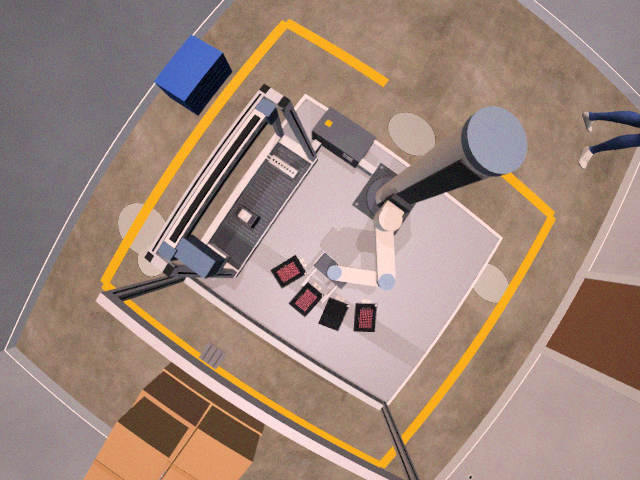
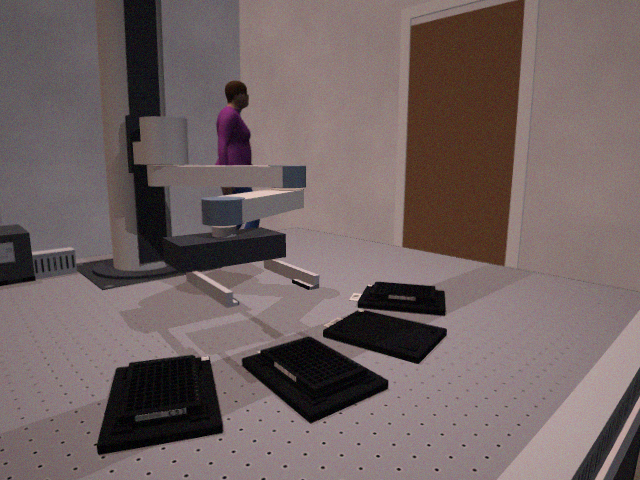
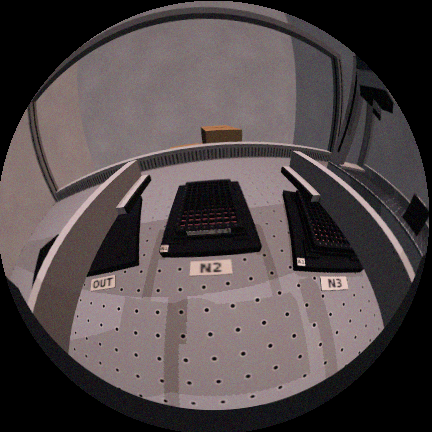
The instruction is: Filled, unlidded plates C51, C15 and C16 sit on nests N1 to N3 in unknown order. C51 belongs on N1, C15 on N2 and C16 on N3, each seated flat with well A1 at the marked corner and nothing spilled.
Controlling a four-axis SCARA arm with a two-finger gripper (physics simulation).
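Frame: origin at the arm's base, x left, y down, z back, level; millimetres.
Seen in the pictures: gripper, fingertip midpoint: point(image 1: 312, 293) point(image 2: 276, 290) point(image 3: 215, 159); arm's base, origin of the base link: point(image 2: 144, 270).
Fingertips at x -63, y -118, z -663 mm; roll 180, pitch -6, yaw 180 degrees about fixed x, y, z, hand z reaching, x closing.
Observation:
Offsets run from my fingertips to a thing's top centre. "pt": to the spot under its first point.
My gripper point(image 1: 314, 288) point(image 2: 272, 292) point(image 3: 215, 159) is open and empty, its fingers raised above the table on the near side of N2. A black plate with red-filled wells {dx +5, dy +79, dz -67 mm} point(image 1: 306, 299) point(image 2: 310, 364) point(image 3: 209, 205) sits on nest N2 {dx +5, dy +89, dz -67 mm} point(image 2: 356, 389) point(image 3: 210, 248), seen between the fingers. Another filled plate {dx -164, dy +79, dz +7 mm} point(image 1: 287, 271) point(image 2: 163, 384) point(image 3: 327, 227) sits on N3 {dx -164, dy +87, dz +7 mm} point(image 2: 160, 438) point(image 3: 295, 245), partly behind the right finger. A third plate {dx +343, dy +79, dz +33 mm} point(image 1: 365, 316) point(image 2: 404, 290) sits on the nest beyond OUT. All three look flat. Their label text is unreadable.
The empty OUT nest {dx +181, dy +89, dz -49 mm} point(image 1: 333, 313) point(image 2: 385, 334) point(image 3: 117, 245) lies between N2 and the far nest. A grey control box {pt dx -335, dy -10, dz +772 mm} point(image 1: 343, 135) stands by the arm's column point(image 1: 434, 170). A gantry with a dark bed point(image 1: 258, 206) is along one side. A low wall point(image 1: 284, 341) edges the table.

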